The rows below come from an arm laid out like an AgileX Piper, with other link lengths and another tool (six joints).
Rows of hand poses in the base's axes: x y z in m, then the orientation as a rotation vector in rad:
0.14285 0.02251 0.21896 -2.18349 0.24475 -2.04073
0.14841 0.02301 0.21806 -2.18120 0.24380 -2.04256
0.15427 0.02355 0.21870 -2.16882 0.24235 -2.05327
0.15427 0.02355 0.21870 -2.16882 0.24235 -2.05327
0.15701 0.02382 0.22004 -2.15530 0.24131 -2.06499
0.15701 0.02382 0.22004 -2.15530 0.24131 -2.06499
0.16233 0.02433 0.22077 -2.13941 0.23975 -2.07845
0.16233 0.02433 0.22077 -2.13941 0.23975 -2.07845
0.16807 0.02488 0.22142 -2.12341 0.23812 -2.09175
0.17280 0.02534 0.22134 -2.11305 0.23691 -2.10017
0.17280 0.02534 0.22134 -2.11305 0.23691 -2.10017
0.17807 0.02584 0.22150 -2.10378 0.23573 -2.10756
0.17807 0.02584 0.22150 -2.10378 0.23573 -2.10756
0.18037 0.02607 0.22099 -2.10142 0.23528 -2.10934
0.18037 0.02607 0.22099 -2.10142 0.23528 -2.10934
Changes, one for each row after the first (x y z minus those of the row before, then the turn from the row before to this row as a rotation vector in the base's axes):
0.00556 0.00050 -0.00090 -0.00007 -0.00200 0.00057
0.00586 0.00054 0.00064 0.00059 -0.01098 0.00068
0.00000 0.00000 0.00000 0.00000 0.00000 0.00000
0.00274 0.00027 0.00134 0.00078 -0.01198 0.00037
0.00000 0.00000 0.00000 0.00000 0.00000 0.00000
0.00532 0.00051 0.00073 0.00085 -0.01397 0.00068
0.00000 0.00000 0.00000 0.00000 0.00000 0.00000
0.00574 0.00055 0.00065 0.00087 -0.01397 0.00075
0.00473 0.00046 -0.00008 0.00055 -0.00898 0.00062
0.00000 0.00000 0.00000 0.00000 0.00000 0.00000
0.00527 0.00050 0.00016 0.00049 -0.00798 0.00064
0.00000 0.00000 0.00000 0.00000 0.00000 0.00000
0.00230 0.00023 -0.00051 0.00011 -0.00200 0.00029
0.00000 0.00000 0.00000 0.00000 0.00000 0.00000

